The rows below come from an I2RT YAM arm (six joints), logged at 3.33 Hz.
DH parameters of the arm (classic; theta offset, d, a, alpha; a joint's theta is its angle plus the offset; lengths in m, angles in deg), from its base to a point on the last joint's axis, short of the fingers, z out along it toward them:
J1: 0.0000 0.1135 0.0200 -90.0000
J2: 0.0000 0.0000 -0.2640 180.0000
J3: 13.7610 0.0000 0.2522 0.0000
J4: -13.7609 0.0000 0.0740 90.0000
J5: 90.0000 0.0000 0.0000 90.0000
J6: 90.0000 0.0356 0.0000 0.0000
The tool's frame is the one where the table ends.
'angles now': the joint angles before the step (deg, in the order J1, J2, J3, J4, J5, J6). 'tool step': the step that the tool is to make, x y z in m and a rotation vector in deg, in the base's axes. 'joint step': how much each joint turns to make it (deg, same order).
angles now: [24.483 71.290 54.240 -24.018 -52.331 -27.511]
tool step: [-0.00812 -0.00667 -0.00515 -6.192 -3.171 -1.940]
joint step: [-0.050 -1.793 -0.738 -5.131 6.135 -5.794]
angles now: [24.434 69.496 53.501 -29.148 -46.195 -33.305]
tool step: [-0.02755 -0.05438 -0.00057 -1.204 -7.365 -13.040]
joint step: [-10.267 -13.890 -8.735 0.651 4.456 -1.061]
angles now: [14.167 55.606 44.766 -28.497 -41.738 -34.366]
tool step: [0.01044 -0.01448 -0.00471 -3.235 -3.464 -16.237]
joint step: [-2.741 -1.201 -2.920 7.808 13.210 5.895]
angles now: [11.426 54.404 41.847 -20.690 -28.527 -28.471]
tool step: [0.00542 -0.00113 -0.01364 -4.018 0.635 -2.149]
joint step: [0.001 1.789 -1.411 0.816 3.929 -2.156]
